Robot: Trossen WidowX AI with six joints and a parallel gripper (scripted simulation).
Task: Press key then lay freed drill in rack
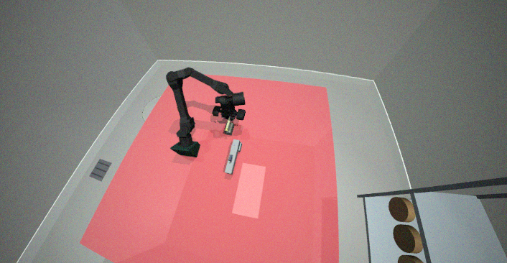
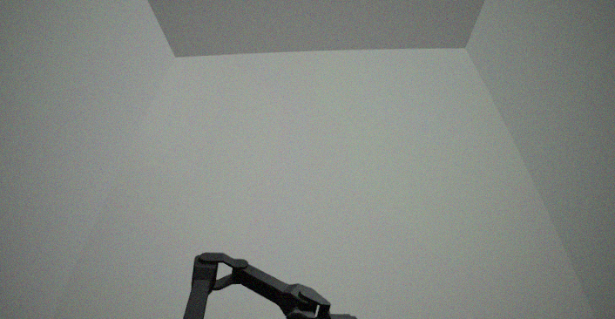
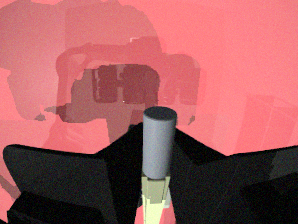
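The drill is 40 mm to the right of my gripper tip and 30 mm above it. From my gripper tip the other things lie so: key: 240 mm to the right, 80 mm ahead, 10 mm above; rack: 50 mm to the right, 20 mm below.
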